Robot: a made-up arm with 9 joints. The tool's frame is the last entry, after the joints. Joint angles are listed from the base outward.
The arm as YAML. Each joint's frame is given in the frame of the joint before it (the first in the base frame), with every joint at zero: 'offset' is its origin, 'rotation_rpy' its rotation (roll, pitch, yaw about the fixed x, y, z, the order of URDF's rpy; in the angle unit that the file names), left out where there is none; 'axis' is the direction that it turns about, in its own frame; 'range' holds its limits. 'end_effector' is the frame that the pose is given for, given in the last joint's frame.
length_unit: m
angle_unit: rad
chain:
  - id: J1
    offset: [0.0, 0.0, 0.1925]
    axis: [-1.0, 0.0, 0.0]
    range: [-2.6, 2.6]
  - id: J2
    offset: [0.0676, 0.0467, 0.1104]
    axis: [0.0, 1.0, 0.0]
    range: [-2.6, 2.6]
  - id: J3
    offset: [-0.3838, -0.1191, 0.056]
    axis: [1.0, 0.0, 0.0]
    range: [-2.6, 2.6]
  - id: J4
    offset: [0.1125, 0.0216, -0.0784]
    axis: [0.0, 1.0, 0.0]
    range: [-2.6, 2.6]
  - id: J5
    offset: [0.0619, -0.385, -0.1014]
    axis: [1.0, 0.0, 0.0]
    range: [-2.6, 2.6]
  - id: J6
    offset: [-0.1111, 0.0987, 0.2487]
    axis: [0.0, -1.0, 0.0]
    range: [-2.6, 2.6]
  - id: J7
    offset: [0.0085, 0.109, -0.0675]
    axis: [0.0, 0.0, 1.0]
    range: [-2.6, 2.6]
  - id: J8
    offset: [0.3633, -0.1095, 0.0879]
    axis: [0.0, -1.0, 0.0]
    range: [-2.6, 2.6]
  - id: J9
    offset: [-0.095, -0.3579, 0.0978]
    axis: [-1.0, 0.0, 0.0]
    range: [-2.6, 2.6]
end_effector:
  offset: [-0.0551, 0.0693, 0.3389]
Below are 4 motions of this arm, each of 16 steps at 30 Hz.
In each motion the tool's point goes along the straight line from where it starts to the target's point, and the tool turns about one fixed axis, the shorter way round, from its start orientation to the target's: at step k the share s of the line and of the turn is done. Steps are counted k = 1, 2, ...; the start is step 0. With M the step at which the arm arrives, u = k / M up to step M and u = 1 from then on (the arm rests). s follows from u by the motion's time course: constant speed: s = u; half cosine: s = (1 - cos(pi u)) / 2; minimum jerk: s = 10 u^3 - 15 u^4 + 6 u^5.
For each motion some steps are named. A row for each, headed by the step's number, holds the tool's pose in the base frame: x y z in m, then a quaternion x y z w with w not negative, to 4 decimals.
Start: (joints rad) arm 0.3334 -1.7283 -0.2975 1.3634 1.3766 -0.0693 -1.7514 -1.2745 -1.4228
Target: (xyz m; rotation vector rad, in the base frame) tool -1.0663 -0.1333 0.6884 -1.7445 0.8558 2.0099
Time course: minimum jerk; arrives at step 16
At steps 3, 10, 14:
3: -0.8900 -0.8677 -0.1527 -0.7742 -0.2382 0.5386 0.2319
10: -1.0153 -0.3458 0.4451 -0.6871 0.1480 0.6835 0.1970
14: -1.0633 -0.1457 0.6742 -0.6195 0.2928 0.7074 0.1737

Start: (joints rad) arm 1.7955 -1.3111 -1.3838 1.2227 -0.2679 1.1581 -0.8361 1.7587 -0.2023
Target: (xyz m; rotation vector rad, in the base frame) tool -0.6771 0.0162 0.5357 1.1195 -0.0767 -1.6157
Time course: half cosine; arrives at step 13
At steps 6, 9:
6: -0.6021 -0.0907 0.5484 0.4314 0.2430 -0.6298 0.5985
9: -0.6482 -0.0250 0.5406 0.4619 0.0747 -0.6695 0.5769

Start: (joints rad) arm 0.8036 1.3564 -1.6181 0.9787 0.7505 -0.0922 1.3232 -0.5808 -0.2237
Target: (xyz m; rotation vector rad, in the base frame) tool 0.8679 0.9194 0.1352 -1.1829 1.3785 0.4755
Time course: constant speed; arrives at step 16
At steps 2, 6, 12, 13, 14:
2: 0.6988 -0.2873 0.0211 -0.1961 0.9172 -0.2596 0.2301
6: 0.7471 0.0575 0.0537 -0.3059 0.8728 -0.1308 0.3572
12: 0.8196 0.5746 0.1026 -0.4424 0.7308 0.0720 0.5148
13: 0.8317 0.6608 0.1107 -0.4609 0.6992 0.1057 0.5362
14: 0.8437 0.7470 0.1189 -0.4781 0.6655 0.1390 0.5560

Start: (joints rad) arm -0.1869 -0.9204 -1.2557 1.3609 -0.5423 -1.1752 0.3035 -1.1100 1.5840
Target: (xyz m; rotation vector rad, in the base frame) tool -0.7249 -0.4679 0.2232 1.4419 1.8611 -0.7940
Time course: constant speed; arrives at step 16
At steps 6, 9, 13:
6: -0.4640 -0.4524 0.0672 0.3389 0.8890 0.0916 0.2942
9: -0.5422 -0.4570 0.1140 0.4130 0.8557 -0.0287 0.3105
13: -0.6466 -0.4632 0.1764 0.4979 0.7831 -0.1876 0.3220

